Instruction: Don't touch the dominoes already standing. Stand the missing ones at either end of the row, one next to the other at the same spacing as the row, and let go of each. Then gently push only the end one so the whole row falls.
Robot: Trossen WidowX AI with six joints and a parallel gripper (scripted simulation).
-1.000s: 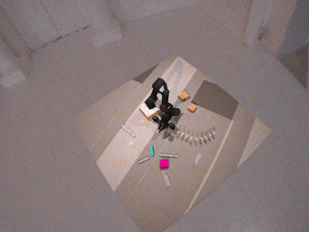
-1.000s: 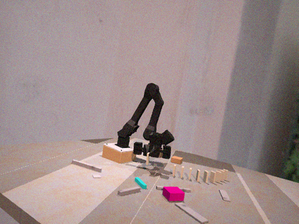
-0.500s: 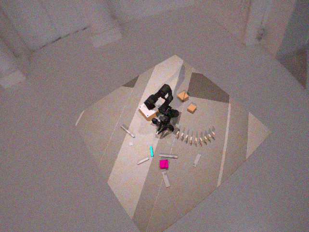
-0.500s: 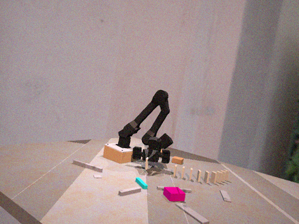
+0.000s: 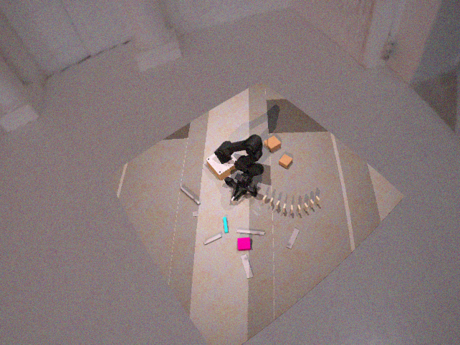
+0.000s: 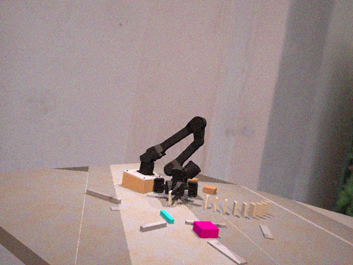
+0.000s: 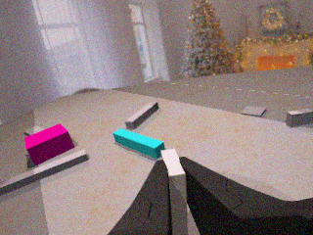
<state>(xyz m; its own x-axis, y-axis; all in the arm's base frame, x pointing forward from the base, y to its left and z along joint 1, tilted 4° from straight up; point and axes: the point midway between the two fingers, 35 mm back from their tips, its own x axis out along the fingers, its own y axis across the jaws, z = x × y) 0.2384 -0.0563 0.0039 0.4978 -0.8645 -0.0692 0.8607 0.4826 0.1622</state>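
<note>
The teal bar lies 10 cm to the right of my gripper tip, 9 cm ahead of it and 5 cm below it. From my gripper tip the other things lie so: magenta block (23 cm ahead, 7 cm to the right, 4 cm below).
</note>
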